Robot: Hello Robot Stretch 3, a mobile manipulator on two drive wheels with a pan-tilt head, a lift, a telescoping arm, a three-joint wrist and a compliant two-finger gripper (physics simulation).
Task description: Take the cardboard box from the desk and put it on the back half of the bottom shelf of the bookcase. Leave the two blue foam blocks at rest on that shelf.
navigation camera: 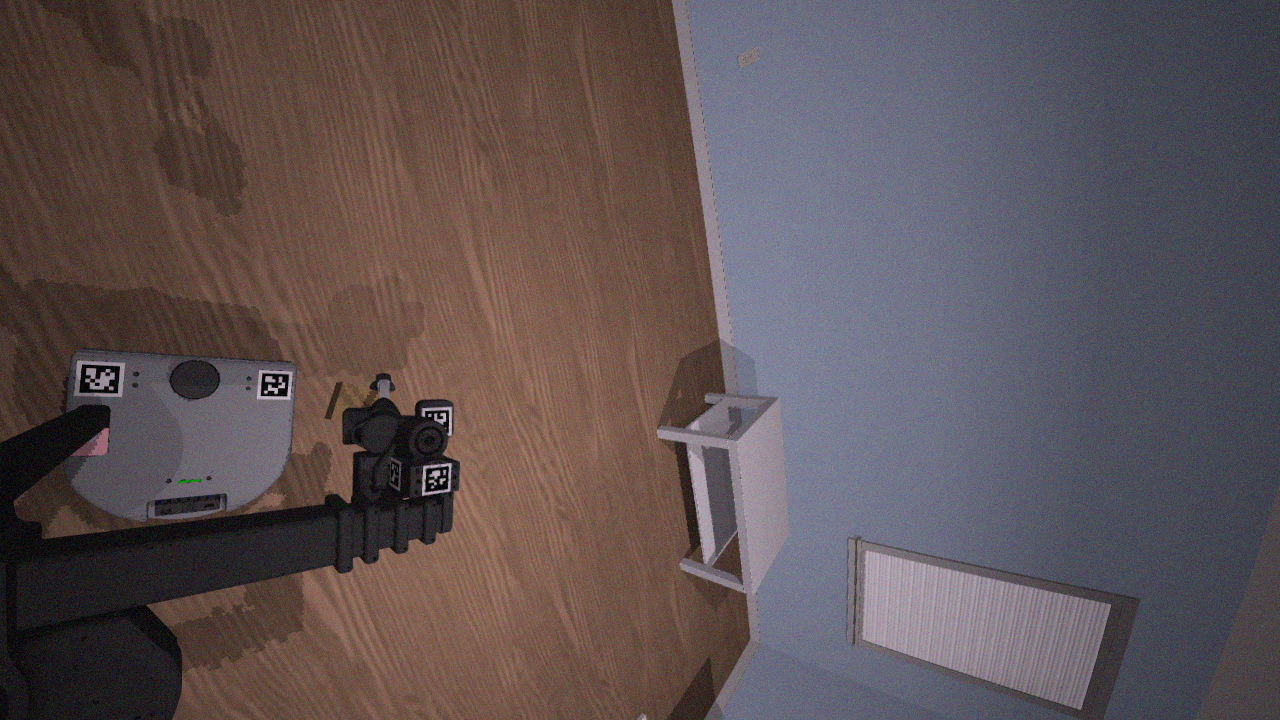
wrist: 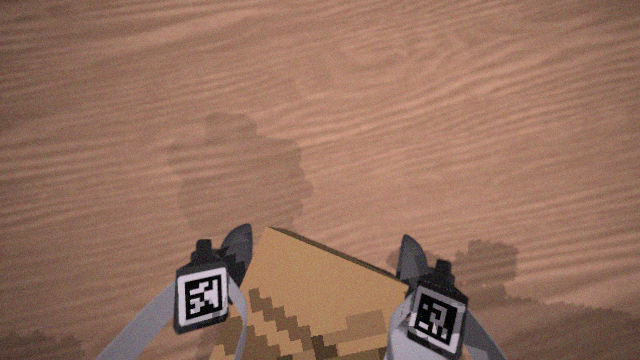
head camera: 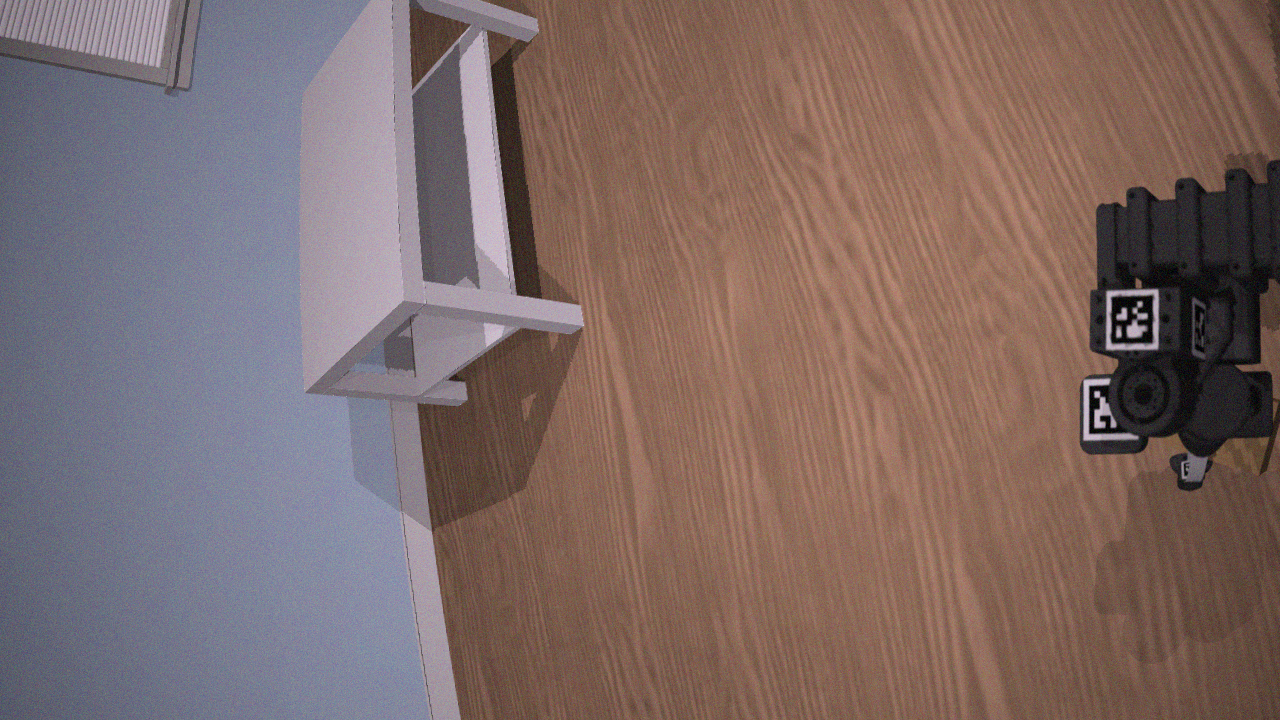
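Pixels of known places: robot's base at its link origin: (navigation camera: 196,377).
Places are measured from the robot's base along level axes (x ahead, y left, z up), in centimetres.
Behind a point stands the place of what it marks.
Note:
The tan cardboard box (wrist: 320,280) (head camera: 1251,452) {x 0.8, y -18.5, z 51.8 cm} (navigation camera: 334,400) {x -0.4, y -17.1, z 50.0 cm} is between the two fingers of my gripper (wrist: 319,255) {x -1.9, y -25.5, z 47.0 cm}, at the bottom of the wrist view. The fingers stand wide, one on each side of it, and the gripper is shut on it. The box is tilted in the wrist view, with a corner pointing up beside the left fingertip, and its lower part is cut off. In the head and navigation views the wrist hides most of the box, which is held above the floor. The bookcase, the two blue foam blocks and the desk do not show in these views.
A white table (head camera: 353,214) {x -40.3, y -200.8, z 45.1 cm} (navigation camera: 760,492) {x -48.1, y -201.7, z 45.0 cm} with a lower shelf stands against the blue wall (head camera: 179,492) {x 28.1, y -236.5, z 73.4 cm} (navigation camera: 939,268) {x 65.5, y -223.1, z 120.8 cm}. A slatted white panel (head camera: 89,31) {x -99.2, y -282.1, z 110.4 cm} (navigation camera: 984,622) {x -120.9, y -289.9, z 150.8 cm} is on the wall. My base (navigation camera: 205,429) {x -9.2, y -2.1, z 16.0 cm} shows at the left of the navigation view, beside the extended arm (navigation camera: 223,550) {x -9.5, y -2.6, z 82.3 cm}.

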